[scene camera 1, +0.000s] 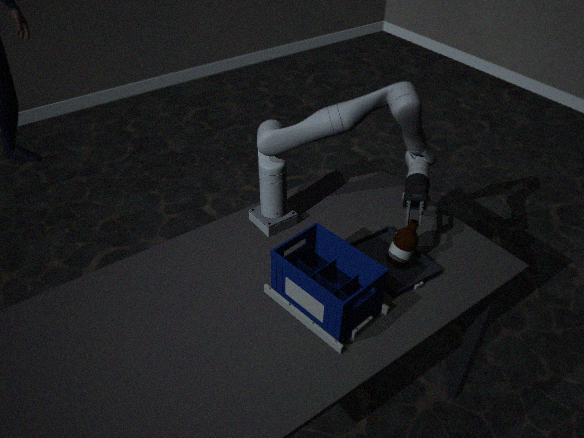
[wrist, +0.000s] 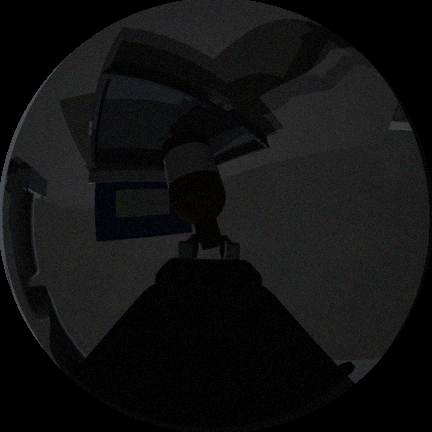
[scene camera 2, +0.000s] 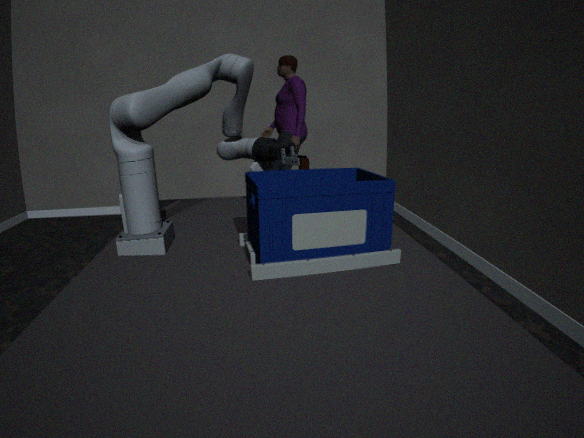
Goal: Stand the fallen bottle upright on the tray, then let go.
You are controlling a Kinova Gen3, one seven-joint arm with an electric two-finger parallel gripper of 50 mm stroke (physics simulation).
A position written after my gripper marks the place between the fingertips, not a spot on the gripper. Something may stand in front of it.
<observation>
I see my gripper (scene camera 2: pixel 303 160) and a brown bottle (wrist: pixel 197 195).
My gripper shows as well in scene camera 1 (scene camera 1: pixel 413 223) and in the wrist view (wrist: pixel 208 242).
</observation>
